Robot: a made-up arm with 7 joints.
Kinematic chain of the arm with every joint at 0, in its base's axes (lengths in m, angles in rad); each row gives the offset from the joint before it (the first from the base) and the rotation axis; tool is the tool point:
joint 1: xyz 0 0 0 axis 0 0.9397 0.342
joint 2: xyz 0 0 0 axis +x
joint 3: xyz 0 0 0 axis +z
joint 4: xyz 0.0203 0 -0.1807 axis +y
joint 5: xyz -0.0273 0 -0.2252 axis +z
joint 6: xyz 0 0 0 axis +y
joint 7: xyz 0 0 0 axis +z
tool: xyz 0 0 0
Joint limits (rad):
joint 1: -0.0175..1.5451
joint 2: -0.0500..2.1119
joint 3: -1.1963..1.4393
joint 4: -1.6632..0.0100
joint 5: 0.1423..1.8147
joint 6: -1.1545..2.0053
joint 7: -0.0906..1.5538
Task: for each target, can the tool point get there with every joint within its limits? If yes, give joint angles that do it. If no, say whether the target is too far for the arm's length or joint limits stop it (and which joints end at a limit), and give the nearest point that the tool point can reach.
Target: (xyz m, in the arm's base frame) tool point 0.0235 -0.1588 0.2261
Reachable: no: joint limits stop it (at a limit: joint 1, joint 2, joint 3, joint 4) | nearest point 0.0276 0.0340 0.3068 | short by 0.209 m
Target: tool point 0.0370 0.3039 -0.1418
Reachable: yes | joints 1.3929 1.8886 0.0077 -1.4401 1.3906 0.4217 0.8907
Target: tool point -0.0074 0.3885 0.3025
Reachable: no: too far | nearest point 0.0041 0.3234 0.2499 | short by 0.085 m
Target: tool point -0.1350 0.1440 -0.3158
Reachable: yes | joints 0.9177 0.1963 0.3725 -1.0870 1.5675 -0.0654 0.3247
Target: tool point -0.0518 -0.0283 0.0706
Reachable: no: joint limits stop it (at a limit: joint 1, joint 2, joint 3, joint 4) | nearest point 0.0276 0.0340 0.3068 | short by 0.257 m
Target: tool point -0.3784 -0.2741 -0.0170
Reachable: no: too far | nearest point -0.3542 -0.1801 -0.0954 | short by 0.125 m
